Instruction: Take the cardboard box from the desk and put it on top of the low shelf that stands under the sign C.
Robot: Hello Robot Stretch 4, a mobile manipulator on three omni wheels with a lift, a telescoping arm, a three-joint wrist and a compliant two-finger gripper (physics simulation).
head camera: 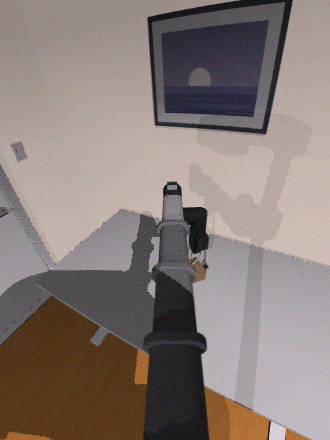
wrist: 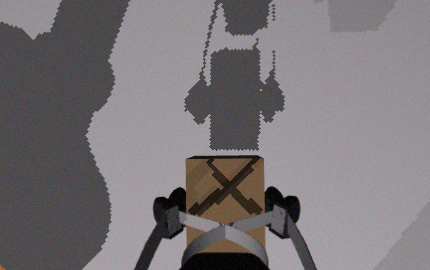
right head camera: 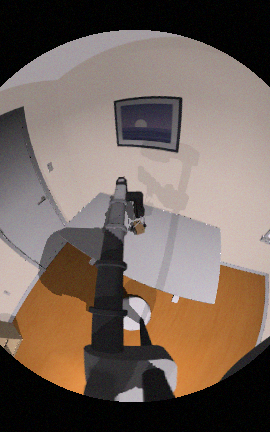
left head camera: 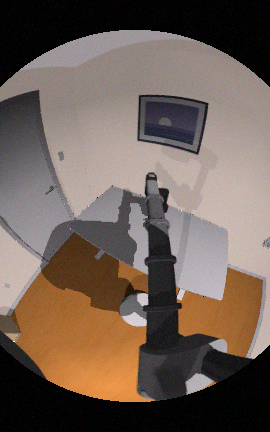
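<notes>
The small brown cardboard box is between the two fingers of my gripper, which is shut on it; the fingertips press its left and right sides. The box is held above the grey desk; in the wrist view its shadow lies on the desk apart from it. In the left head view the arm hides the box. The low shelf and the sign C do not show in these views.
A framed picture hangs on the wall behind the desk. A grey door is at the left. A white round thing is on the floor near the desk's front edge. Tan furniture shows at the lower left.
</notes>
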